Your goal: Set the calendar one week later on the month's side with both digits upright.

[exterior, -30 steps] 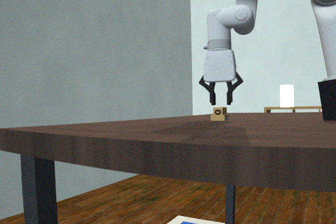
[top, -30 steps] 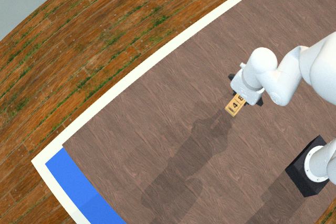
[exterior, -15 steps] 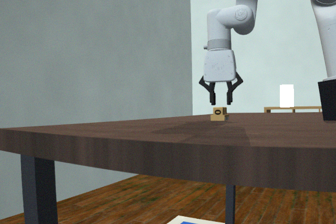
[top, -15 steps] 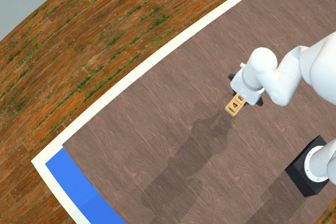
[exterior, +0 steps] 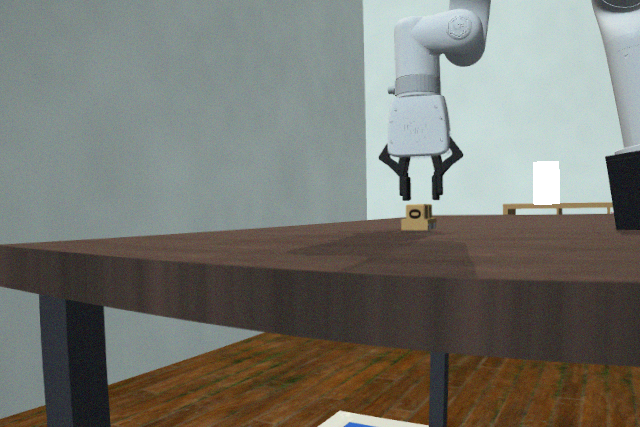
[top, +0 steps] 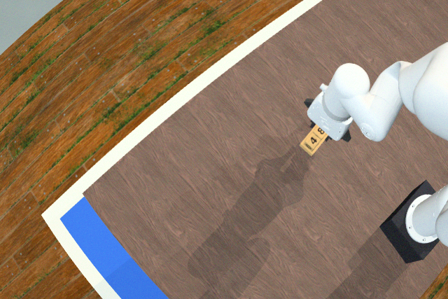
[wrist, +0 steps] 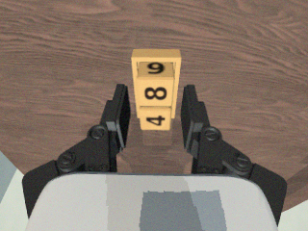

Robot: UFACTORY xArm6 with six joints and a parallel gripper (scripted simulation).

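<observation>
My hand is 40 mm above the wooden cube. Also, from my hand: tray: 20 mm to the left, 60 mm below.
</observation>
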